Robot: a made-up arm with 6 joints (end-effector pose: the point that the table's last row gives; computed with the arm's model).
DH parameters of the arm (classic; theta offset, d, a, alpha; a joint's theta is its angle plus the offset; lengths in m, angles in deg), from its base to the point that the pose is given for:
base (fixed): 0 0.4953 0.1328 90
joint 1: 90 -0.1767 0.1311 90
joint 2: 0 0.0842 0.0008 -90
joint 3: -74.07 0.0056 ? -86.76
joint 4: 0 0.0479 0.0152 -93.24
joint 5: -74.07 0.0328 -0.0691 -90
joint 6: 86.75 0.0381 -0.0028 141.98
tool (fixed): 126.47 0.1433 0 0
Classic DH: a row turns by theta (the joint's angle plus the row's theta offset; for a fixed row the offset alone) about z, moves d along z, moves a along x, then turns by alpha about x.
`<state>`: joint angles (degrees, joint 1 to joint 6).
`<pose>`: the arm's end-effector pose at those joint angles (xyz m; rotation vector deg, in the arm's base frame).
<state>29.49 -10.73 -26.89 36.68 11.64 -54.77</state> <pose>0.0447 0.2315 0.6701 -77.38 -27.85 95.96</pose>
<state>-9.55 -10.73 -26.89 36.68 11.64 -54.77</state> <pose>0.1745 0.2315 0.6866 -40.15 -4.82 114.26</pose>
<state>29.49 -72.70 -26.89 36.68 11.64 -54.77</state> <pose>0.0853 0.2594 0.5983 -108.84 41.33 83.81</pose>
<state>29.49 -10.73 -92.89 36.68 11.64 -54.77</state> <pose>0.1290 0.2362 0.7462 -12.17 12.21 109.06</pose>
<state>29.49 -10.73 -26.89 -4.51 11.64 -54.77</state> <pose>0.1081 0.2924 0.6831 -71.15 -12.55 56.06</pose>
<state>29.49 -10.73 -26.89 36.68 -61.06 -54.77</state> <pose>0.1073 0.2411 0.6015 -90.86 -103.38 48.22</pose>
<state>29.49 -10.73 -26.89 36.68 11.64 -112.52</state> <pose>0.0379 0.1977 0.5921 -137.01 -8.19 109.00</pose>
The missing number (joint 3, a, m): 0.0284
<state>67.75 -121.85 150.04 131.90 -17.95 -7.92</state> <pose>-0.0645 0.1854 0.6224 23.73 -98.80 -23.05</pose>
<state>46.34 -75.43 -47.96 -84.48 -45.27 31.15</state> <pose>0.1446 0.2007 0.6360 -133.64 -74.01 -56.15</pose>
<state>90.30 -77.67 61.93 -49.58 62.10 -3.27</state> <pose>-0.0138 0.2784 0.4748 -79.89 -117.47 -12.80</pose>
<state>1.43 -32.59 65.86 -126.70 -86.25 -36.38</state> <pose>0.2564 0.1872 0.7390 -80.41 -40.71 -121.11</pose>
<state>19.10 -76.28 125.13 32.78 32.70 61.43</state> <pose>0.0936 0.0980 0.6760 -61.53 -86.14 134.70</pose>
